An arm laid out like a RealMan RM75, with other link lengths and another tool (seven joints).
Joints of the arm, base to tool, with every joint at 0 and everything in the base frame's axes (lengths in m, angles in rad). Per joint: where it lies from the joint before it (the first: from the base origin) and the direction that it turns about. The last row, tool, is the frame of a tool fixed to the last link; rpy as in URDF.
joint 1: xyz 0 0 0.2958 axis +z
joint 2: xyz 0 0 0 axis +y
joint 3: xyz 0 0 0.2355 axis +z
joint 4: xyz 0 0 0 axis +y
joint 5: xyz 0 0 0.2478 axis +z
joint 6: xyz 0 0 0 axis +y
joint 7: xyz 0 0 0.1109 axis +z
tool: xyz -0.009 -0.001 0.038 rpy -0.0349 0 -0.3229
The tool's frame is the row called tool.
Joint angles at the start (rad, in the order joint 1, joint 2, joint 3, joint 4, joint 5, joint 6, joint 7): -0.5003, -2.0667, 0.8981, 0.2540, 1.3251, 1.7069, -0.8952
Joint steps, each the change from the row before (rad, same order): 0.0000, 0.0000, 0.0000, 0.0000, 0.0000, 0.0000, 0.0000; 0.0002, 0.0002, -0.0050, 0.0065, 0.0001, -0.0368, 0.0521; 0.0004, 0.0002, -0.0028, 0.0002, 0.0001, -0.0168, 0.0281; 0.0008, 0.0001, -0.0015, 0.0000, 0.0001, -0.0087, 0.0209; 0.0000, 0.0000, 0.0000, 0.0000, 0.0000, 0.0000, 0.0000; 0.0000, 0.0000, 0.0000, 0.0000, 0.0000, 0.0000, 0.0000; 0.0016, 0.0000, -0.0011, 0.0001, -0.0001, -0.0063, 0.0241; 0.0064, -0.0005, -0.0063, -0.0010, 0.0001, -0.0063, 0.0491
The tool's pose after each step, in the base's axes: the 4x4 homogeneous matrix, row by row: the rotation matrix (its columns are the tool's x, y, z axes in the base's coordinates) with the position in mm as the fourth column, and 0 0 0 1 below. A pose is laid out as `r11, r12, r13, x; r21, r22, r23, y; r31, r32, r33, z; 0, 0, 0, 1`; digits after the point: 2 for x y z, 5 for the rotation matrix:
0.34895, 0.50394, 0.79011, -249.61; 0.31373, -0.85728, 0.40823, 317.97; 0.88307, 0.10543, -0.45725, 27.55; 0, 0, 0, 1
0.38815, 0.50996, 0.76765, -253.12; 0.26821, -0.85940, 0.43530, 323.33; 0.88170, 0.03693, -0.47036, 27.59; 0, 0, 0, 1
0.40716, 0.51191, 0.75642, -255.19; 0.24633, -0.85903, 0.44876, 325.35; 0.87951, 0.00361, -0.47586, 27.33; 0, 0, 0, 1
0.42036, 0.51052, 0.75011, -256.51; 0.23012, -0.85965, 0.45611, 326.27; 0.87769, -0.01911, -0.47884, 27.21; 0, 0, 0, 1
0.42036, 0.51052, 0.75011, -256.51; 0.23012, -0.85965, 0.45611, 326.27; 0.87769, -0.01911, -0.47884, 27.21; 0, 0, 0, 1
0.42036, 0.51052, 0.75011, -256.51; 0.23012, -0.85965, 0.45611, 326.27; 0.87769, -0.01911, -0.47884, 27.21; 0, 0, 0, 1
0.43441, 0.50629, 0.74496, -257.79; 0.21119, -0.86127, 0.46218, 326.76; 0.87561, -0.04344, -0.48107, 27.18; 0, 0, 0, 1
0.45761, 0.49743, 0.73699, -260.93; 0.17223, -0.86276, 0.47537, 326.37; 0.87231, -0.09060, -0.48048, 27.61; 0, 0, 0, 1

